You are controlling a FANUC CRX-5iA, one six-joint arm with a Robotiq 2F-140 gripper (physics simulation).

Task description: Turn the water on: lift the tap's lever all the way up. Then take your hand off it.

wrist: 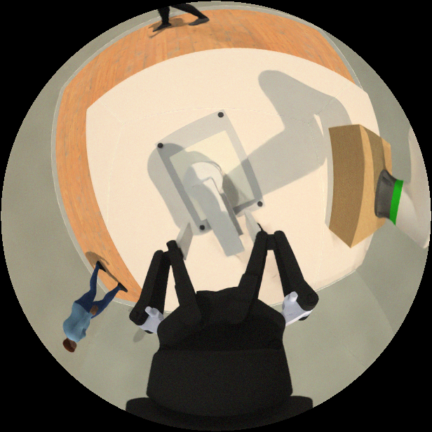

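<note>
Visible: a plate (213, 123), a tap (211, 174) and the gripper (217, 223).
</note>
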